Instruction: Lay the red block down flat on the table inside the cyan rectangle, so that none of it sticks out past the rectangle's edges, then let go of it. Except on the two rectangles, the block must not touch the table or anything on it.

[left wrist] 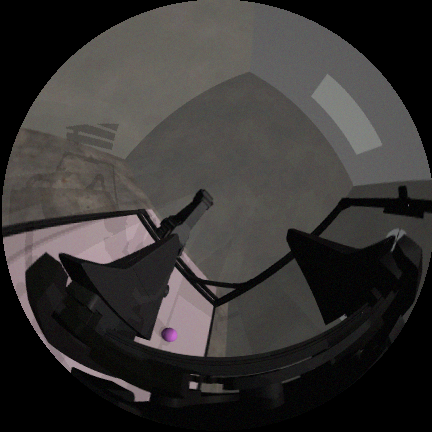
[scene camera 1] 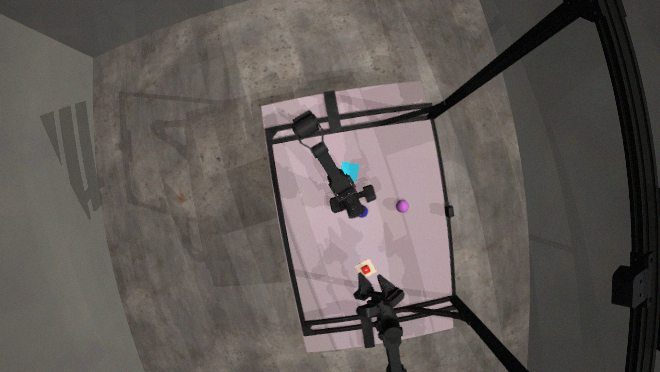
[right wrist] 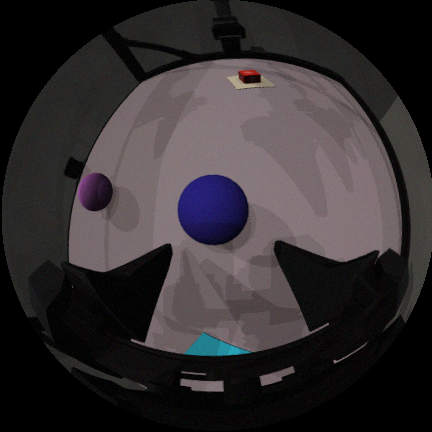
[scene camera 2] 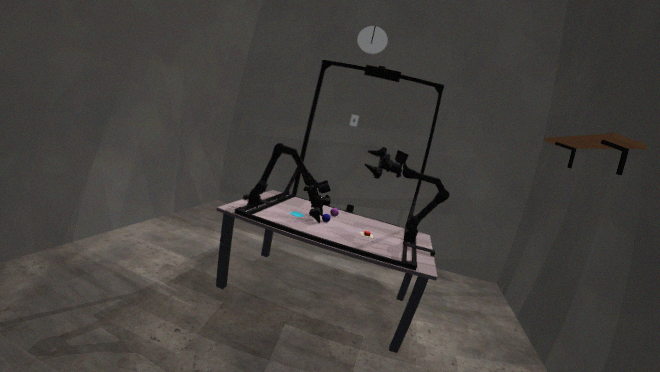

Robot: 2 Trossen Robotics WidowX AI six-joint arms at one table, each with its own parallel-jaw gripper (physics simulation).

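Pixels of known places: left gripper, fingertip midpoint: (left wrist: 234, 236) (scene camera 1: 368, 273) (scene camera 2: 366, 157); right gripper, fingertip midpoint: (right wrist: 223, 247) (scene camera 2: 320, 219); left arm's base at its link origin: (right wrist: 231, 52) (scene camera 2: 409, 241); right arm's base at its link origin: (left wrist: 158, 232) (scene camera 2: 253, 204).
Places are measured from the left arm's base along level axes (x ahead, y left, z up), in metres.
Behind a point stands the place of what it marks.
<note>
The red block (scene camera 1: 366, 269) {x 0.252, y 0.078, z 0.000 m} (scene camera 2: 367, 233) {x 0.245, y 0.094, z -0.003 m} (right wrist: 249, 76) {x 0.265, y 0.083, z -0.004 m} lies flat on the cream rectangle (scene camera 1: 369, 262) {x 0.279, y 0.063, z -0.018 m} (right wrist: 240, 85) {x 0.282, y 0.069, z -0.018 m}. The cyan rectangle (scene camera 1: 351, 171) {x 0.685, y 0.127, z -0.018 m} (scene camera 2: 297, 214) {x 0.682, y 0.139, z -0.018 m} (right wrist: 212, 346) {x 0.660, y 0.125, z -0.018 m} lies near the right arm and is partly hidden by that arm in scene camera 1. My left gripper (scene camera 1: 371, 276) {x 0.362, y 0.095, z 0.417 m} (scene camera 2: 367, 158) {x 0.362, y 0.095, z 0.417 m} (left wrist: 234, 236) {x 0.362, y 0.095, z 0.417 m} is open and empty, high above the table, with its fingers pointing sideways. My right gripper (scene camera 2: 318, 220) {x 0.540, y 0.105, z -0.009 m} (right wrist: 223, 247) {x 0.540, y 0.105, z -0.009 m} is open and empty, low over the table, between the cyan rectangle and a blue ball. Its fingertips are hidden in scene camera 1.
The blue ball (scene camera 1: 364, 212) {x 0.511, y 0.082, z 0.029 m} (scene camera 2: 326, 217) {x 0.506, y 0.113, z 0.016 m} (right wrist: 213, 209) {x 0.517, y 0.098, z 0.031 m} is just ahead of the right fingers, between the two rectangles. A purple ball (scene camera 1: 402, 206) {x 0.528, y -0.080, z 0.036 m} (scene camera 2: 334, 212) {x 0.519, y -0.059, z 0.013 m} (left wrist: 170, 334) {x 0.516, y -0.079, z 0.033 m} (right wrist: 95, 191) {x 0.526, y -0.059, z 0.019 m} is off to the right in scene camera 1. A black frame (scene camera 1: 285, 225) {x 0.465, y 0.427, z 0.000 m} borders the work area.
</note>
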